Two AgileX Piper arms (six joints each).
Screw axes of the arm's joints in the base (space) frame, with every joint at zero. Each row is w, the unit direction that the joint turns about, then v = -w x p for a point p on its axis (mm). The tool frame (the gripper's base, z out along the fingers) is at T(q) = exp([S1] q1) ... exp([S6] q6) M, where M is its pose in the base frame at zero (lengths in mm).
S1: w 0 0 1 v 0 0 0
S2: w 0 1 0 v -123 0 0
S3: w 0 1 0 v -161.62 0 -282.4
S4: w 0.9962 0 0.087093 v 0 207.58 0
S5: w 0 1 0 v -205.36 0 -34.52
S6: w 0.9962 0 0.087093 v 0 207.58 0
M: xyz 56.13 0 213.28 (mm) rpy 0 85 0 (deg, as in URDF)
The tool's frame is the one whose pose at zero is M.
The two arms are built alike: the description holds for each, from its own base.
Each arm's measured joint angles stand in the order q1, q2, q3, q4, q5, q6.
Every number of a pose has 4 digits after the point. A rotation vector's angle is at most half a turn.
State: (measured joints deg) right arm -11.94 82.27 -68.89 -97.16 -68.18 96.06; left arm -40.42 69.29 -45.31 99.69 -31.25 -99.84
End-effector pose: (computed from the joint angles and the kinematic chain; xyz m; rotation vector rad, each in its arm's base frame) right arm 0.2947 0.0234 0.3779 -0.7112 1.6780 0.8649; left arm 0.1613 -0.1985 0.3072 1.0644 1.7777 -0.9643
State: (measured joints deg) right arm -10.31 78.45 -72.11 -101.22 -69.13 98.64; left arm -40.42 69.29 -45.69 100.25 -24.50 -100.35
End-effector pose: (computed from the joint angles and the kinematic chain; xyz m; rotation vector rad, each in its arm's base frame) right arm 0.2752 0.0347 0.4062 -0.8162 1.6437 0.8086; left arm 0.1718 -0.1951 0.3089 0.9789 1.7913 -0.8563
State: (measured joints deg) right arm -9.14 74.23 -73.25 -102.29 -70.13 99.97; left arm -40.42 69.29 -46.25 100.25 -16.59 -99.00
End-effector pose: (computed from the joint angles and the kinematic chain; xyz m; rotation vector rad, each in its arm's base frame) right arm 0.2514 0.0443 0.4287 -0.8786 1.5872 0.7794; left arm 0.1836 -0.1900 0.3126 0.8943 1.7803 -0.7195
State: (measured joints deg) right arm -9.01 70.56 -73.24 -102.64 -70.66 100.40; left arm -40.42 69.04 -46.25 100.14 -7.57 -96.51
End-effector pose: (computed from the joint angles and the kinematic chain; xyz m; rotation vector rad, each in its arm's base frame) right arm 0.2308 0.0482 0.4428 -0.9097 1.5436 0.7471; left arm 0.1947 -0.1813 0.3153 0.8117 1.7631 -0.5542
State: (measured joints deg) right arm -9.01 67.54 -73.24 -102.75 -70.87 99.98; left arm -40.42 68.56 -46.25 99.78 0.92 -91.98
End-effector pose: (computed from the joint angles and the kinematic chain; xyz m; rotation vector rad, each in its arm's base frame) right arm 0.2136 0.0510 0.4538 -0.9375 1.4989 0.7082; left arm 0.2031 -0.1711 0.3195 0.7609 1.7272 -0.3768
